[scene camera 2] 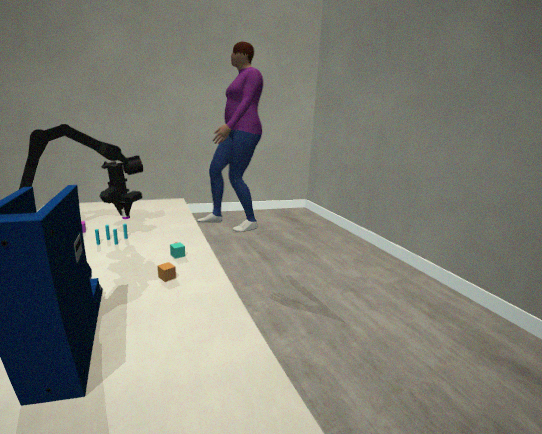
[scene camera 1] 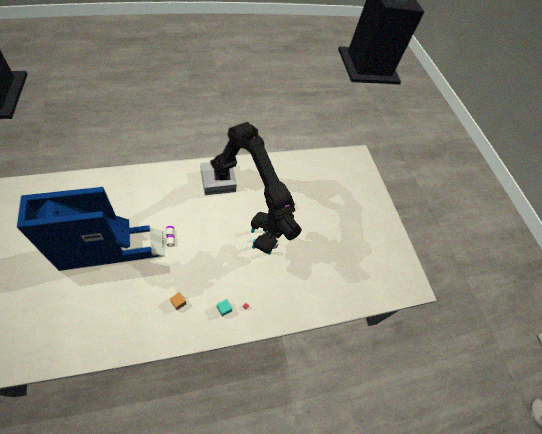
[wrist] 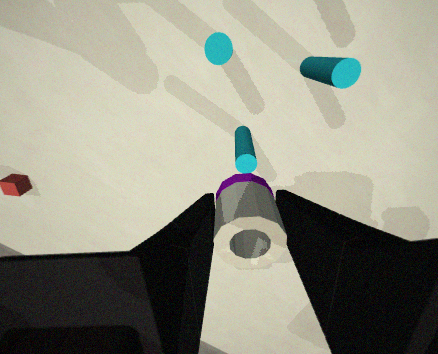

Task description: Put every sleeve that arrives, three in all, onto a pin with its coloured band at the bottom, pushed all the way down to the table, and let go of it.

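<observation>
My gripper (scene camera 2: 126, 214) (wrist: 244, 200) is shut on a white sleeve (wrist: 244, 207). The sleeve is upright, its purple band at the lower end, held above the table. In the wrist view its band end shows right beside the top of a cyan pin (wrist: 245, 150); whether they line up is unclear. Two more pins (wrist: 218, 48) (wrist: 330, 72) stand beyond. In scene camera 2 several bare pins (scene camera 2: 97, 236) (scene camera 2: 115, 236) stand in a group; in scene camera 1 the gripper partly hides them. What look like two sleeves (scene camera 1: 170, 236) with purple bands lie end to end by the chute.
A blue dispenser (scene camera 1: 75, 245) (scene camera 2: 62, 300) stands at the left in scene camera 1. An orange cube (scene camera 1: 178, 300) (scene camera 2: 166, 272), a teal cube (scene camera 1: 224, 307) (scene camera 2: 177, 250) and a small red cube (scene camera 1: 245, 306) (wrist: 16, 185) lie on the table. A magenta block (scene camera 1: 287, 206) (scene camera 2: 83, 226) is partly hidden.
</observation>
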